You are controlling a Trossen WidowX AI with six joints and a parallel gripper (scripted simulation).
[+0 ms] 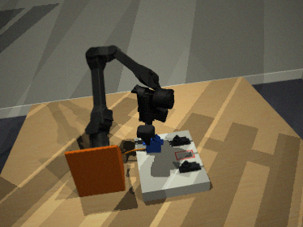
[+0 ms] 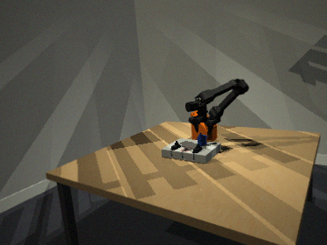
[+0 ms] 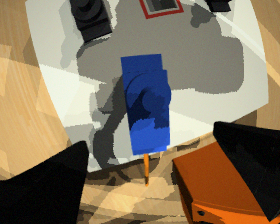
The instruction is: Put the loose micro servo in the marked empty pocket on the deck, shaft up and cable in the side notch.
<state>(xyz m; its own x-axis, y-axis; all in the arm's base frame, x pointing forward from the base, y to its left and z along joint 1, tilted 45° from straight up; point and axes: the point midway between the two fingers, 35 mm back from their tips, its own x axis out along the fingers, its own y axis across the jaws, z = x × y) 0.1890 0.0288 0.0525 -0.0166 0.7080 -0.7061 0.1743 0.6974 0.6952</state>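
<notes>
Now: the pale grey deck 20 mm ahead of my gripper tip, 60 mm to the right of it and 90 mm below it.
</notes>
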